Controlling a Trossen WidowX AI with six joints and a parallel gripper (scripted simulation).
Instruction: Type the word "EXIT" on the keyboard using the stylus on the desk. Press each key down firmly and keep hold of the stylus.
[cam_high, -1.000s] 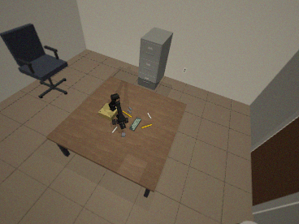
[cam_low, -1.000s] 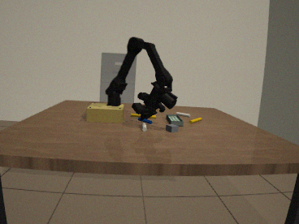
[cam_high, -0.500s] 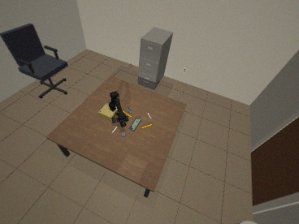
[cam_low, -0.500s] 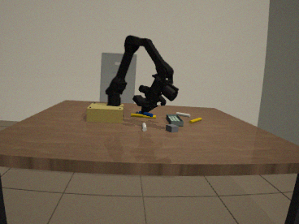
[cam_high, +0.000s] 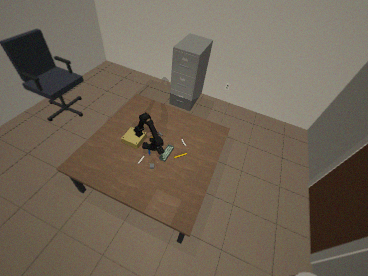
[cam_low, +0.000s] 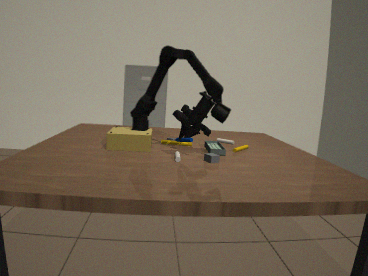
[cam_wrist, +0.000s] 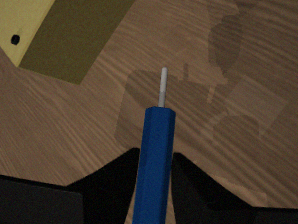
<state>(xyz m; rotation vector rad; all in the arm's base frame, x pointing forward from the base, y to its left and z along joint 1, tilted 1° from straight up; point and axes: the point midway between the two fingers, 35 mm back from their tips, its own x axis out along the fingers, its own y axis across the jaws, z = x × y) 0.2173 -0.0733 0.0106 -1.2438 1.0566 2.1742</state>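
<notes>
Right now the grey stylus tip is 30 mm to the left of my gripper tip, 30 mm behind it and 10 mm below it. From my gripper tip the other things lie so: blue stylus (10 mm to the left, 10 mm behind); small grey block (130 mm ahead, 110 mm to the right, 40 mm below).
</notes>
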